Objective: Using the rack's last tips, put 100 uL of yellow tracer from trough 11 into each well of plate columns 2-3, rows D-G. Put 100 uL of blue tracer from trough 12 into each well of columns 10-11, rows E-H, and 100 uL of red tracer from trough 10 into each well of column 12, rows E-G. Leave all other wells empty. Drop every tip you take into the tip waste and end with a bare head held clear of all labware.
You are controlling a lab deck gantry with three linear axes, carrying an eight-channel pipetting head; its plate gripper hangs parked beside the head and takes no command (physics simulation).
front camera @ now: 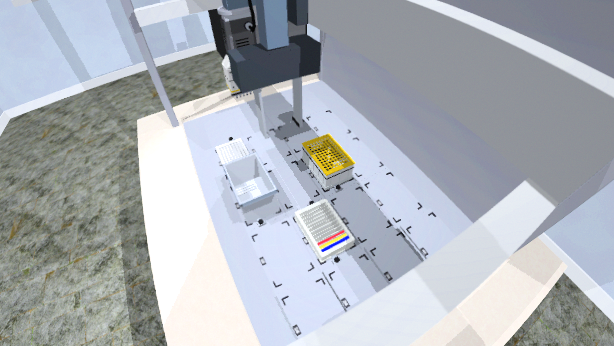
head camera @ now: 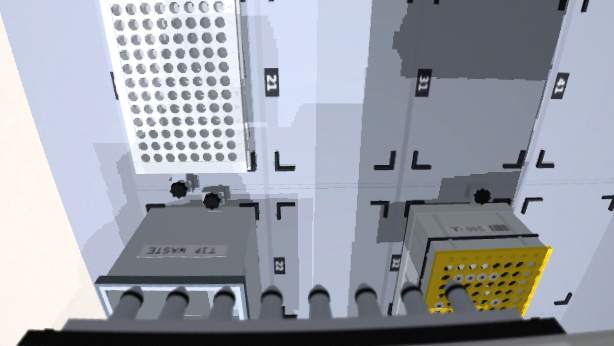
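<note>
The pipetting head (front camera: 229,76) hangs high near the deck's back left; its nozzles (head camera: 319,300) look bare. The parked plate gripper (front camera: 282,129) hangs beside it, open and empty, paddles apart. The white plate (front camera: 232,150) (head camera: 180,90) lies behind the tip waste (front camera: 257,199) (head camera: 195,235); no colour is discernible in its wells. Pale pieces lie inside the waste. The yellow-topped tip rack (front camera: 340,169) (head camera: 542,265) holds several white tips, partly hidden by the nozzles in the head view. The trough reservoir (front camera: 320,217) shows red (front camera: 331,238), yellow (front camera: 333,241) and blue (front camera: 335,244) strips.
A clear front rail (front camera: 440,280) crosses the near right. A slanting post (front camera: 155,75) stands at the left. Dark knobs stand by the labware, one beside the plate (head camera: 178,189) and one beside the tip rack (head camera: 482,196). Black corner marks outline the deck positions.
</note>
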